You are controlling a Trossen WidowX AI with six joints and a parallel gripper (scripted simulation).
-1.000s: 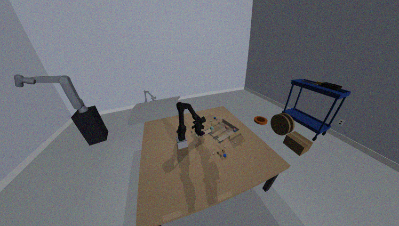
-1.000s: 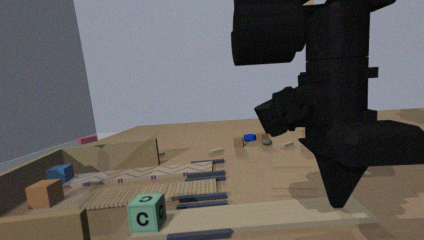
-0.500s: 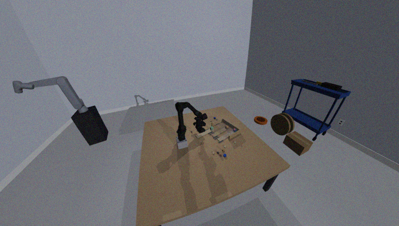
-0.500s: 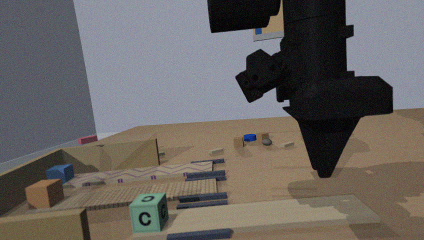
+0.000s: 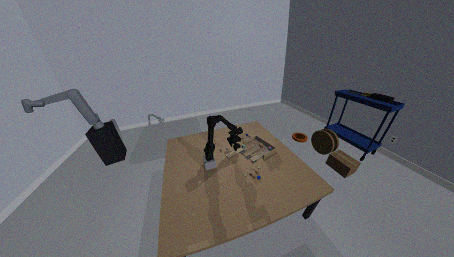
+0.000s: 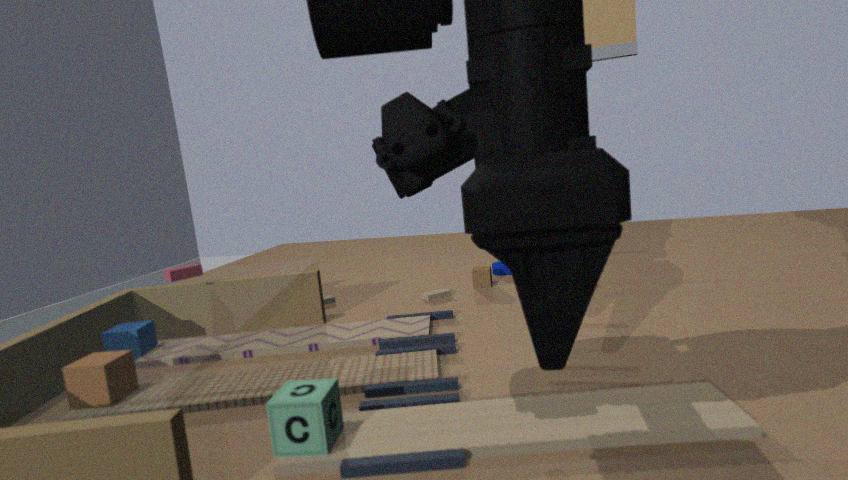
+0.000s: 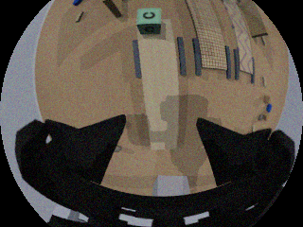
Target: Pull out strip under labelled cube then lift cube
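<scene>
Now: gripper tip 130 mm short of the green cube labelled c, 30 mm above it and 10 mm to the right of it. Also, from my gripper tip: red block: 310 mm ahead, 210 mm to the right, 20 mm above.
</scene>
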